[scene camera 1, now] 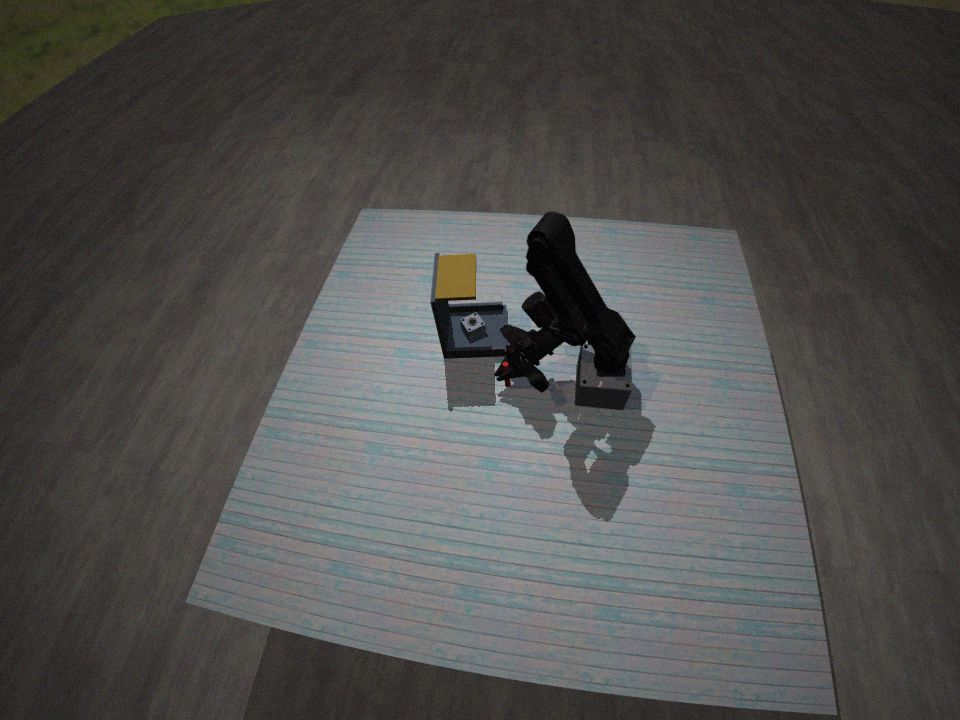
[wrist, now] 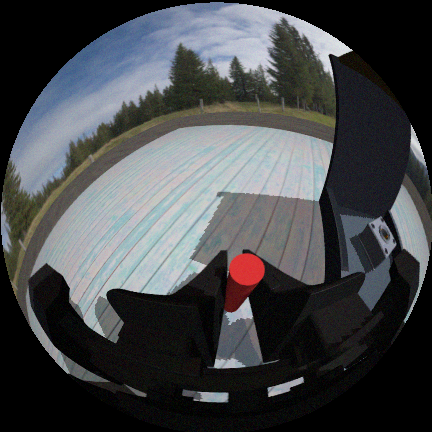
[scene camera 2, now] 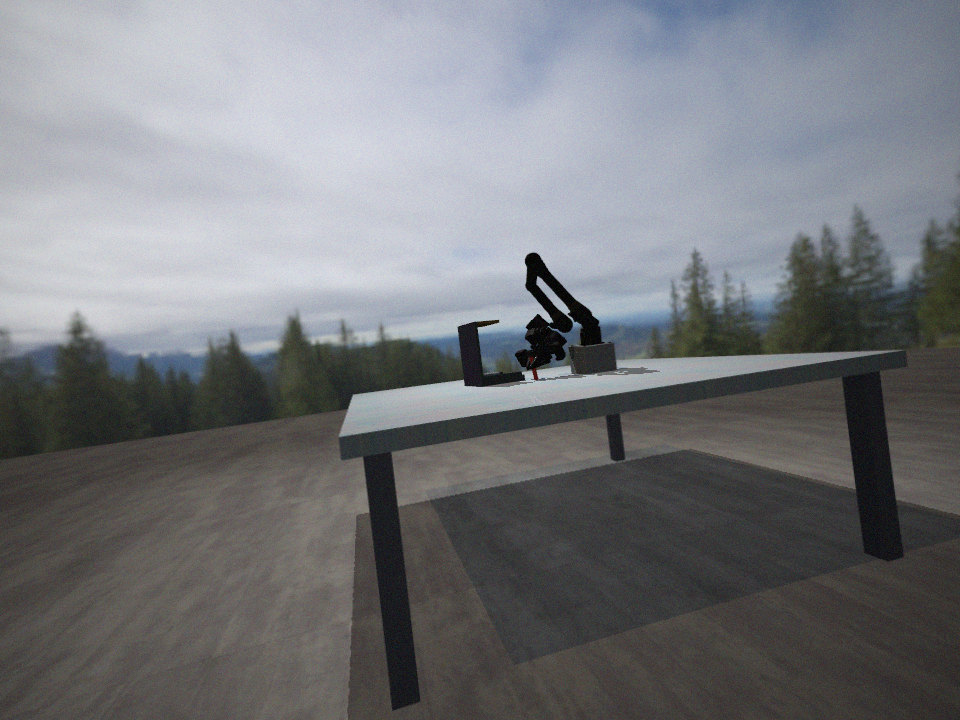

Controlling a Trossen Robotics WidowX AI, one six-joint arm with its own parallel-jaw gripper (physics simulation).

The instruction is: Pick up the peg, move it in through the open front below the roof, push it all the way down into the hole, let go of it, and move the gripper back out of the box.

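Places are measured from the arm's base along level axes (x back, y right, z up), in millimetres.
Where they show: gripper, between the fingertips: [scene camera 1: 496, 377] [wrist: 234, 255] [scene camera 2: 528, 368]; arm's base, origin of its link: [scene camera 1: 609, 364] [scene camera 2: 592, 344].
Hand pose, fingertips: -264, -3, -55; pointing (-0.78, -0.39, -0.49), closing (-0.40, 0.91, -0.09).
Observation:
Each offset is from my fingertips to the centre of the thing, as dx, dy, dz. "*": to the spot under its first point. Level surfaces: height alone.
The red peg {+25, +11, -2} [scene camera 1: 507, 381] [scene camera 2: 534, 374] [wrist: 246, 270] stands roughly upright between the fingers, its lower end at or very near the table; a small gap cannot be told. My gripper [scene camera 1: 504, 369] [scene camera 2: 528, 361] [wrist: 234, 255] is shut on the peg near its top, outside the box. The dark grey box {-60, +170, +69} [scene camera 2: 471, 356] [wrist: 370, 135] has a tall back wall and a yellow roof {* -91, +164, +181} [scene camera 1: 455, 276] [scene camera 2: 488, 322]. A pale block with the round hole {-68, +179, -19} [scene camera 1: 472, 321] [wrist: 385, 234] sits on the box floor and is turned at an angle. In scene camera 2 the hole does not show.
The box's low side walls [scene camera 1: 474, 354] stand close to the gripper, left of it in scene camera 1. The arm's grey base block [scene camera 1: 601, 387] [scene camera 2: 593, 358] is to the right. All stand on a pale striped table {dz -43} [scene camera 1: 496, 558] [scene camera 2: 434, 410].

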